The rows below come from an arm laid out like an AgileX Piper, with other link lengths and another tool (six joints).
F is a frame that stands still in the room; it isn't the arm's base.
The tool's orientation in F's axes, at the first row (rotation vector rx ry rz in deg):
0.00, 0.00, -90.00
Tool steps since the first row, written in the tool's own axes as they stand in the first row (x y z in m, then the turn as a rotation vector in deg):
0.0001, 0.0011, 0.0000, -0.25, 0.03, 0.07
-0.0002, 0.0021, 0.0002, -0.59, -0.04, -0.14
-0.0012, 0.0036, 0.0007, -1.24, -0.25, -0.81
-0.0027, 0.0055, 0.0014, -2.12, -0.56, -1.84
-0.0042, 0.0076, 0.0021, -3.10, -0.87, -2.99
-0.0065, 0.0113, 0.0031, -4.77, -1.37, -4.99
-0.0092, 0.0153, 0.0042, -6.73, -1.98, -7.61
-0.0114, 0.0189, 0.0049, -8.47, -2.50, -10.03
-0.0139, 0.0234, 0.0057, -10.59, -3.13, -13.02
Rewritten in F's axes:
0.0011, -0.0001, 0.0000, 0.03, 0.25, 0.07
0.0021, 0.0002, 0.0002, -0.04, 0.59, -0.14
0.0036, 0.0012, 0.0007, -0.25, 1.24, -0.81
0.0055, 0.0027, 0.0014, -0.56, 2.12, -1.84
0.0076, 0.0042, 0.0021, -0.87, 3.10, -2.99
0.0113, 0.0065, 0.0031, -1.37, 4.77, -4.99
0.0153, 0.0092, 0.0042, -1.98, 6.73, -7.61
0.0189, 0.0114, 0.0049, -2.50, 8.47, -10.03
0.0234, 0.0139, 0.0057, -3.13, 10.59, -13.02

